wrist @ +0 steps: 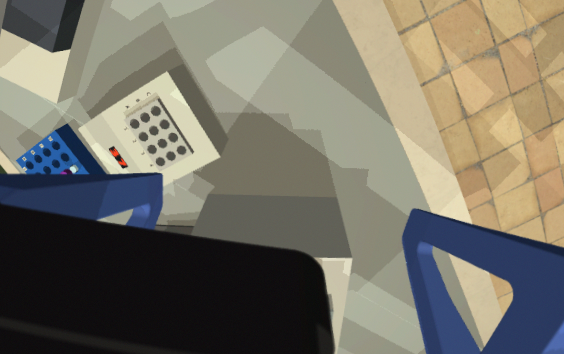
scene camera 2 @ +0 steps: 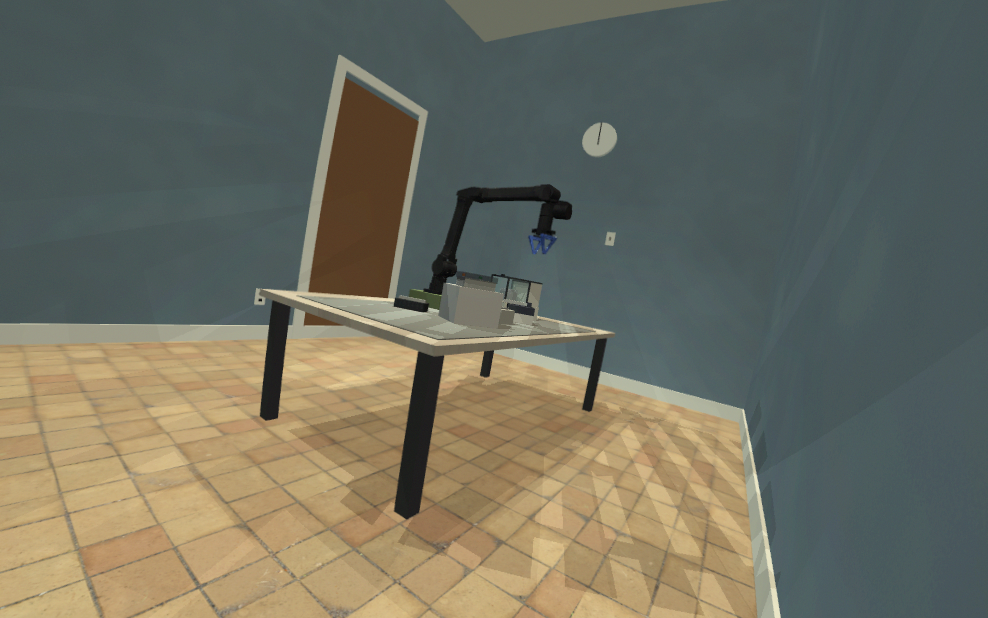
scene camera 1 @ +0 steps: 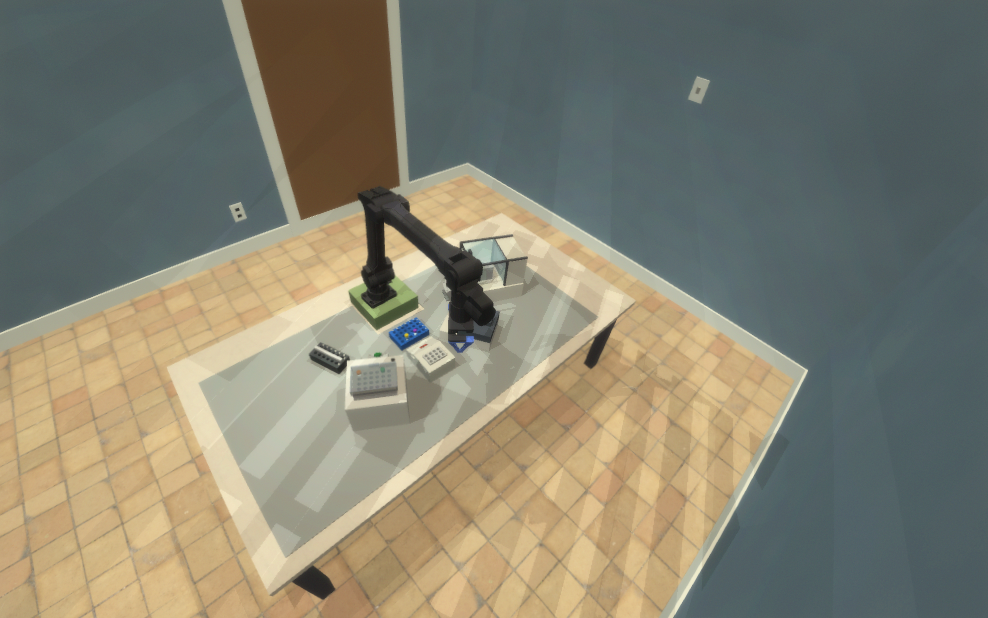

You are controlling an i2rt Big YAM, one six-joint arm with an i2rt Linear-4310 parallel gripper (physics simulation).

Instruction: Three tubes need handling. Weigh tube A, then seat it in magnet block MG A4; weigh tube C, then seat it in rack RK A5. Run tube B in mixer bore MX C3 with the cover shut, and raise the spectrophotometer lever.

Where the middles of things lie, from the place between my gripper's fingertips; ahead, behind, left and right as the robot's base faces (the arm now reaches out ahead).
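Glass-box balance (scene camera 1: 504, 263): from my hand, 48 cm to the left, 33 cm behind, 21 cm below. Dark grey and cream device (wrist: 50, 50): 24 cm to the left of my hand, 19 cm behind, 27 cm below. Grey-white box with grid top (wrist: 314, 225): 21 cm to the right of my hand, 16 cm behind, 22 cm below.
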